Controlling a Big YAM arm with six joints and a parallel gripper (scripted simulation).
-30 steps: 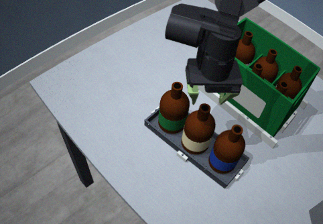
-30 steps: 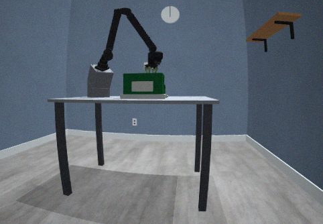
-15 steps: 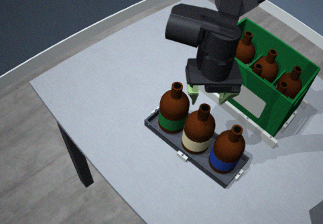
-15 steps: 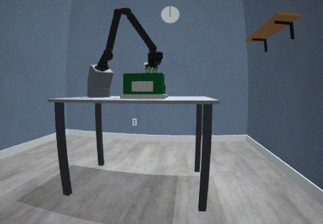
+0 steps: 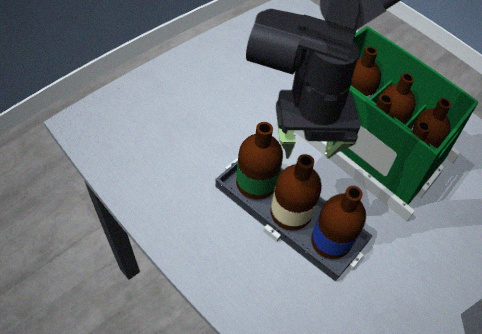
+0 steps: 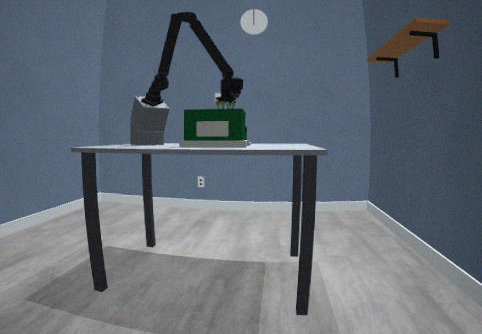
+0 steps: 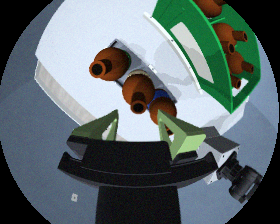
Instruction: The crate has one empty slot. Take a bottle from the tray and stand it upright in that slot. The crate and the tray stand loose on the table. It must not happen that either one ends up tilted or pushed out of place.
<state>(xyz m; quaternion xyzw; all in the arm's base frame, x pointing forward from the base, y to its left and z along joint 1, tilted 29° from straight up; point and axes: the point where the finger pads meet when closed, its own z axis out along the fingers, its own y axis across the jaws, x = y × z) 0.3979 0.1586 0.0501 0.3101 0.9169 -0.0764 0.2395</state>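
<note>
Right now my hand is 100 mm above the brown bottle. Round my hand: grey tray: 170 mm below; then crate: 250 mm to the right, 100 mm below, 10 mm behind.
</note>
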